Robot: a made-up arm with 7 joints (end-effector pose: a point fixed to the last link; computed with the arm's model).
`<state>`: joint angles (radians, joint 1 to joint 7).
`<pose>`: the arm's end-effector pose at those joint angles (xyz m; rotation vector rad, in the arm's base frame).
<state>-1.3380 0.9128 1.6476 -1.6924 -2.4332 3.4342 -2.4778</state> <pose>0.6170 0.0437 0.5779 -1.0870 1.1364 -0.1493</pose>
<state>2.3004 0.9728 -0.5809 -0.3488 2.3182 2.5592 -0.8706</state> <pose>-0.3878 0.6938 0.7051 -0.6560 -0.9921 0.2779</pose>
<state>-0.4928 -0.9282 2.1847 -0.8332 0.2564 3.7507 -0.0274</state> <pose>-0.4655 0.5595 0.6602 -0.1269 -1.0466 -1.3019</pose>
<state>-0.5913 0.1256 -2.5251 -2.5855 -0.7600 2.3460 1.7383</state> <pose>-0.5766 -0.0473 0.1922 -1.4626 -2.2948 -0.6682</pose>
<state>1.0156 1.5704 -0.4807 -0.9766 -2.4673 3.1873 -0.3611</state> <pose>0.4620 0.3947 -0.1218 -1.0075 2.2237 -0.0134</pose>
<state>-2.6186 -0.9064 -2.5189 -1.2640 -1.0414 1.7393 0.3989</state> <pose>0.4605 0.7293 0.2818 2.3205 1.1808 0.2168</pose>
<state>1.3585 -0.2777 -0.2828 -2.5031 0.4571 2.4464 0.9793</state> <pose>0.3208 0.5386 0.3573 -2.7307 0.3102 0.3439</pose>
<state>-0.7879 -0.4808 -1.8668 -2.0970 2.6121 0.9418 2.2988</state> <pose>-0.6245 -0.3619 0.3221 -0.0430 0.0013 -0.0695</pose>
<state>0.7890 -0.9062 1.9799 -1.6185 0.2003 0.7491 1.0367</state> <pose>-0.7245 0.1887 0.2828 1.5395 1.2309 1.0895</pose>
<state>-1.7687 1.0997 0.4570 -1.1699 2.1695 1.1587 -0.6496</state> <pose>0.1422 -0.8400 0.1566 -0.3895 0.3310 -1.6397</pose>
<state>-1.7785 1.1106 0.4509 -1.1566 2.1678 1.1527 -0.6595</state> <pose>0.1282 -0.8430 0.1542 -0.3953 0.3295 -1.6646</pose>
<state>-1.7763 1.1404 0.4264 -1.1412 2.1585 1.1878 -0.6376</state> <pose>0.1128 -0.8408 0.1294 -0.3883 0.4048 -1.6488</pose>
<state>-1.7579 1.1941 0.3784 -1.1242 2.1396 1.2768 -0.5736</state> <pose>0.0960 -0.8290 0.0766 -0.3586 0.5775 -1.5734</pose>
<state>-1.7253 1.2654 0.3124 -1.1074 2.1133 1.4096 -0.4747</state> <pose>0.0778 -0.8046 0.0052 -0.3007 0.8205 -1.4393</pose>
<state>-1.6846 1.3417 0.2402 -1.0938 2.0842 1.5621 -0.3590</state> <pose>0.0589 -0.7695 -0.0678 -0.2193 1.0831 -1.2693</pose>
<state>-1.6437 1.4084 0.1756 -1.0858 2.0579 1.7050 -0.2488</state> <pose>0.0418 -0.7320 -0.1269 -0.1315 1.3144 -1.1018</pose>
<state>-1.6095 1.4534 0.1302 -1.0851 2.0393 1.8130 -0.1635</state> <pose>0.0312 -0.7020 -0.1645 -0.0587 1.4786 -0.9717</pose>
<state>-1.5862 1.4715 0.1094 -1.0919 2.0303 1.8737 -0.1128</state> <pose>0.0302 -0.6851 -0.1818 -0.0146 1.5629 -0.8943</pose>
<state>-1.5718 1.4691 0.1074 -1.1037 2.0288 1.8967 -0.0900</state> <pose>0.0374 -0.6789 -0.1856 0.0039 1.5872 -0.8575</pose>
